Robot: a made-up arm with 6 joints.
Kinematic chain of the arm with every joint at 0, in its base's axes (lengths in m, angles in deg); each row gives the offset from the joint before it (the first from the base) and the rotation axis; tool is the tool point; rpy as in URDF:
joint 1: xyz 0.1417 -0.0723 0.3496 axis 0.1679 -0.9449 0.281
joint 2: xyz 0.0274 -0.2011 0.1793 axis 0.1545 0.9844 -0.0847
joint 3: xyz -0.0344 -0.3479 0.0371 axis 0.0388 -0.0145 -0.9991
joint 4: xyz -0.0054 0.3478 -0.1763 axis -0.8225 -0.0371 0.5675
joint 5: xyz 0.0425 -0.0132 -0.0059 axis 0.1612 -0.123 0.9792
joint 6: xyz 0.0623 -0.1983 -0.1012 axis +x
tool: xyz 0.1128 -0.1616 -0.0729 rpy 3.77 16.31 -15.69
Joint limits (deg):
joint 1: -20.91..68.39
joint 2: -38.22..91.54
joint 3: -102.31..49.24
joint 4: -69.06..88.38
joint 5: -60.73..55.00
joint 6: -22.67..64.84
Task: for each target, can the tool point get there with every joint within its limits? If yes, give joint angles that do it. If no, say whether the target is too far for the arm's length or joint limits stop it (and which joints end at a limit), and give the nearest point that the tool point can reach.
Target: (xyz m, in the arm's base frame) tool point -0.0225 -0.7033 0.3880
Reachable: yes | joints 20.11 77.42 17.31 19.68 -36.30 -8.36
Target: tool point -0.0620 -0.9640 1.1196
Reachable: no: joint limits stop it (at a limit: joint 1, joint 2, joint 4, joint 5, joint 6) | nearest point -0.2082 -0.8248 1.0723 | short by 0.207 m
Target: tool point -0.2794 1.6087 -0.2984
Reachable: no: too far | nearest point 0.0088 0.0360 0.1799 | short by 1.669 m
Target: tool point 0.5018 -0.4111 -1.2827
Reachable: no: too far | nearest point 0.2925 -0.5570 -0.2653 | short by 1.049 m
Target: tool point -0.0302 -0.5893 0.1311
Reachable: yes | joints 35.13 42.15 22.46 -4.63 -42.84 15.86
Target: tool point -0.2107 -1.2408 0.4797
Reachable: no: joint limits stop it (at a limit: joint 2, joint 3, joint 4, joint 5, joint 6) | nearest point -0.3303 -1.0852 0.3977 | short by 0.213 m
